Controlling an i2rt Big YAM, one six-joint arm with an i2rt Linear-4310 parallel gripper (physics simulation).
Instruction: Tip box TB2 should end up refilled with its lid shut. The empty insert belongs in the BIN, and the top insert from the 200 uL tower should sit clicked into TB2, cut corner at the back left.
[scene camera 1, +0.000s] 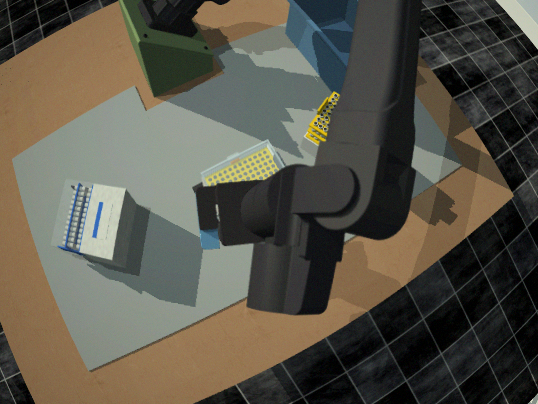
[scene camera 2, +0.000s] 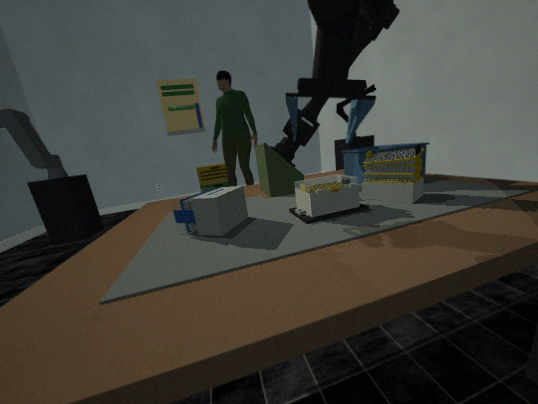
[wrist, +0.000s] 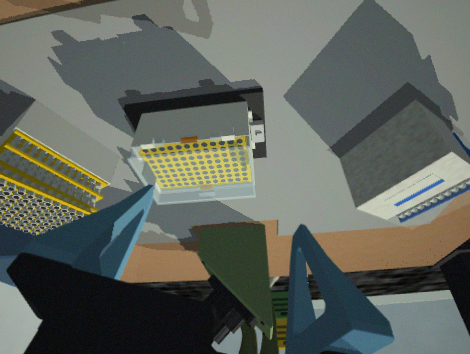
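TB2, a pale box (scene camera 2: 327, 199) (wrist: 197, 120), sits on a dark base (wrist: 252, 95) in the middle of the mat. A yellow insert with dark holes (scene camera 1: 245, 167) (wrist: 200, 167) shows in its top. Clear lid plastic (wrist: 220, 195) shows around and beyond the insert; I cannot tell whether it is fully shut. The 200 uL tower of stacked yellow inserts (scene camera 1: 323, 120) (scene camera 2: 392, 167) (wrist: 45, 202) stands beside it on a white base. The blue BIN (scene camera 1: 312, 45) (scene camera 2: 352, 165) is behind; its inside is mostly hidden. My gripper (scene camera 2: 321, 141) (wrist: 226, 211) is wide open and empty above TB2; the arm hides much of TB2 in scene camera 1.
A white-grey box with blue racks (scene camera 1: 107, 220) (scene camera 2: 220, 212) (wrist: 400, 160) stands on the mat's other side. A green wedge-shaped block (scene camera 1: 175, 65) (scene camera 2: 274, 172) (wrist: 237, 255) with a black device stands behind TB2. A person in green (scene camera 2: 235, 115) stands beyond the table.
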